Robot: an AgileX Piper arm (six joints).
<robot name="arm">
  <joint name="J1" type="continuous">
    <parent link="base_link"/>
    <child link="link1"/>
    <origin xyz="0 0 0.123" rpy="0 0 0"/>
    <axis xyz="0 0 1"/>
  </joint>
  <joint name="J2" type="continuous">
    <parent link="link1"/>
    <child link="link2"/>
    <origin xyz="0 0 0" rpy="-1.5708 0 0"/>
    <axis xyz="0 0 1"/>
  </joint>
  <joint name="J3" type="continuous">
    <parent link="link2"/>
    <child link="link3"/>
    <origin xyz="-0.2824 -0.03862 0" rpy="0 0 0"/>
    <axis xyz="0 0 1"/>
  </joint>
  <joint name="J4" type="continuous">
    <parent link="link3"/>
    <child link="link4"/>
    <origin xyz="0.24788 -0.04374 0" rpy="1.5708 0 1.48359"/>
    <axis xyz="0 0 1"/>
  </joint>
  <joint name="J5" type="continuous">
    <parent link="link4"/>
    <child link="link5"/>
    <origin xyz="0 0 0" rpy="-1.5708 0 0"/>
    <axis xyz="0 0 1"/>
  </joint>
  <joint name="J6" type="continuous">
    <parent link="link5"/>
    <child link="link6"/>
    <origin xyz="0 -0.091 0" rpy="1.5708 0 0"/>
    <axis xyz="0 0 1"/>
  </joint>
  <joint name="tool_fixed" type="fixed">
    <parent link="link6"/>
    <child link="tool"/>
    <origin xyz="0 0 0" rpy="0 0 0"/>
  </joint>
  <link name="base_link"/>
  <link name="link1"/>
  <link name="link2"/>
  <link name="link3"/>
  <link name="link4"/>
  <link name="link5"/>
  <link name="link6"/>
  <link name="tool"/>
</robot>
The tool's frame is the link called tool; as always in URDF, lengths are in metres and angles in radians. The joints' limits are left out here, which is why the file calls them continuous.
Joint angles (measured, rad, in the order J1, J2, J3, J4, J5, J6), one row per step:
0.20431, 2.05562, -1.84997, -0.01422, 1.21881, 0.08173
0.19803, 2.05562, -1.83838, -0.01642, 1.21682, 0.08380
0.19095, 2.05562, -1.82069, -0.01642, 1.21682, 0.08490
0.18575, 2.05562, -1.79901, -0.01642, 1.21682, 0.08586
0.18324, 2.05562, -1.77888, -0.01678, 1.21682, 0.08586
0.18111, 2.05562, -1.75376, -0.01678, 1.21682, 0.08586
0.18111, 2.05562, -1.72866, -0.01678, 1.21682, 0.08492
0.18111, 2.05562, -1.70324, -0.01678, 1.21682, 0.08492
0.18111, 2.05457, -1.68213, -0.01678, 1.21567, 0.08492
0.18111, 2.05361, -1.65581, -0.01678, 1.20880, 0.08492
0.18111, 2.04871, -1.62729, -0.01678, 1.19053, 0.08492
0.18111, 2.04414, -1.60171, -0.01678, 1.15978, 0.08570
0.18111, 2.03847, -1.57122, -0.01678, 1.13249, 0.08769
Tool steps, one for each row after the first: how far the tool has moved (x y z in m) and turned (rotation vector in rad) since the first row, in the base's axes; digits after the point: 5 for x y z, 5 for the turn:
-0.00036, -0.00307, -0.00311, -0.00359, 0.00904, -0.00799
-0.00154, -0.00645, -0.00790, -0.00681, 0.02642, -0.01613
-0.00341, -0.00911, -0.01373, -0.01077, 0.04773, -0.02225
-0.00543, -0.01062, -0.01909, -0.01497, 0.06742, -0.02469
-0.00820, -0.01206, -0.02572, -0.01976, 0.09208, -0.02679
-0.01130, -0.01263, -0.03226, -0.02477, 0.11669, -0.02583
-0.01460, -0.01323, -0.03881, -0.02967, 0.14164, -0.02579
-0.01745, -0.01376, -0.04373, -0.03332, 0.16019, -0.02574
-0.02063, -0.01434, -0.04992, -0.03686, 0.17834, -0.02560
-0.02360, -0.01487, -0.05492, -0.03782, 0.18361, -0.02529
-0.02510, -0.01512, -0.05924, -0.03571, 0.17409, -0.02558
-0.02789, -0.01562, -0.06431, -0.03482, 0.17172, -0.02712

